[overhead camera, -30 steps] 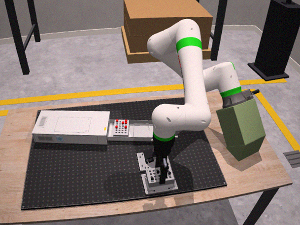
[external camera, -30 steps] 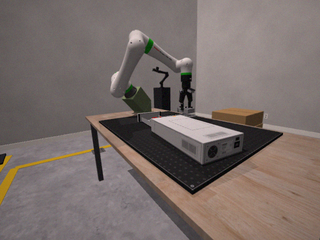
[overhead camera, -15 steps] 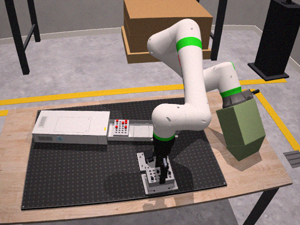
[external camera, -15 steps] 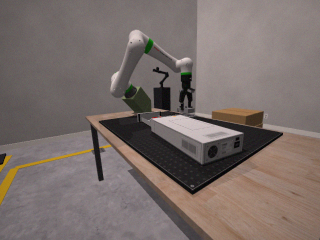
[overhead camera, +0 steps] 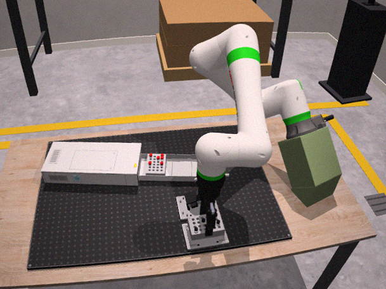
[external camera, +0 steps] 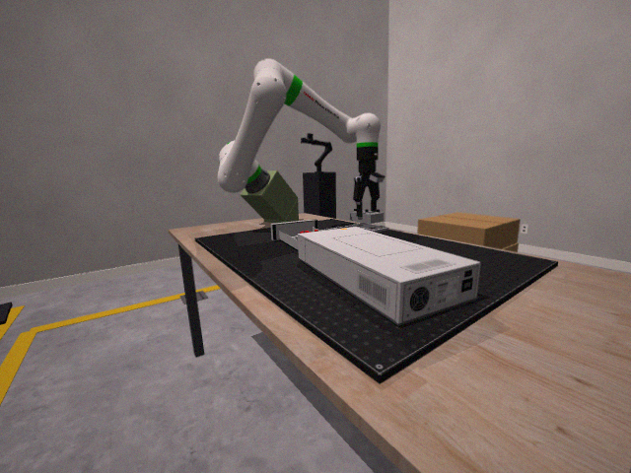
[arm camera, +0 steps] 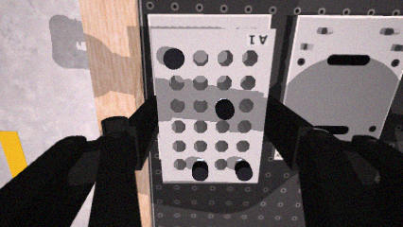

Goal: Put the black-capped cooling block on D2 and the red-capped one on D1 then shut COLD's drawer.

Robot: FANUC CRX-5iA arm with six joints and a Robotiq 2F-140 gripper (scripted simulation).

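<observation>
The deck slot D2 is 90 mm below my hand. From my hand the other things lie so: white cooler: 200 mm ahead, 430 mm to the right, 50 mm below; slot D1: 20 mm behind, 140 mm to the right, 90 mm below; drawer: 20 mm ahead, 380 mm to the right, 50 mm below.
</observation>
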